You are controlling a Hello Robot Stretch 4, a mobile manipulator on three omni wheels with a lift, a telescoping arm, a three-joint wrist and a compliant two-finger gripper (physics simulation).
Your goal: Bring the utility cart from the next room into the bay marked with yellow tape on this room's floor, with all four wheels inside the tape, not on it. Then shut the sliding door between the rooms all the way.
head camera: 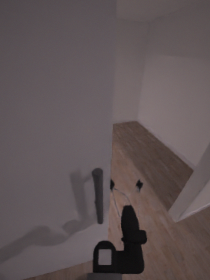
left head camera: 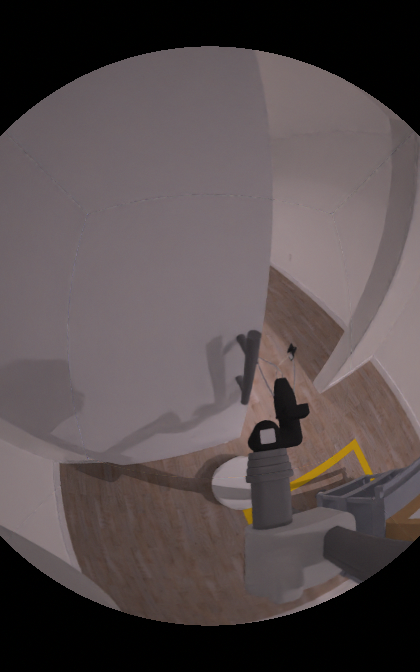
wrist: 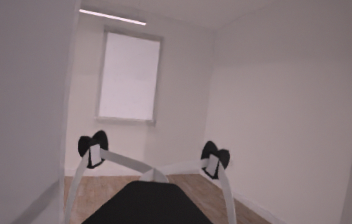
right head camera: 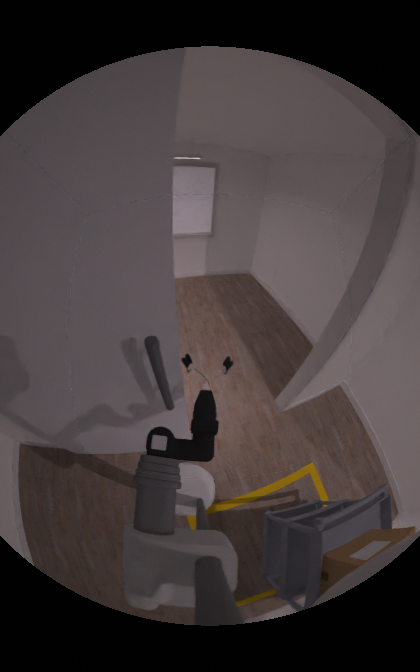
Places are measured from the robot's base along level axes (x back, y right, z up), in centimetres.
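Pixels of known places: gripper, fingertip midpoint: (head camera: 124,180) (wrist: 155,148).
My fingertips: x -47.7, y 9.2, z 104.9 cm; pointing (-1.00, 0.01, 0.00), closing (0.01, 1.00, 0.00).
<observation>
Behind a point stands the place of what it marks.
The sliding door (head camera: 55,100) {x -34.8, y -10.4, z 146.2 cm} (left head camera: 170,275) (right head camera: 100,240) (wrist: 32,100) {x -37.8, y -0.2, z 109.7 cm} covers the left part of the doorway, with a gap on its right. Its dark upright bar handle (head camera: 99,197) {x -30.1, y -1.7, z 118.9 cm} (left head camera: 251,367) (right head camera: 159,372) is near the free edge. My gripper (head camera: 125,185) {x -47.7, y 9.2, z 104.9 cm} (right head camera: 207,363) (wrist: 155,148) {x -47.7, y 9.2, z 104.9 cm} is open and empty, in the gap right of the handle; in the head view the door edge partly hides its left fingertip. The grey utility cart (left head camera: 350,505) (right head camera: 290,555) stands at lower right by the yellow tape (left head camera: 322,472) (right head camera: 260,494). Its wheels are hidden.
The door jamb (head camera: 192,192) {x -72.3, y 82.2, z 53.3 cm} (left head camera: 345,367) (right head camera: 312,385) bounds the gap on the right. A cardboard box (right head camera: 345,555) is on the cart. Through the gap show the other room's wood floor and a bright window (right head camera: 194,200) (wrist: 130,77) {x -320.7, y -30.0, z 140.7 cm}. My arm's shadow falls across the door.
</observation>
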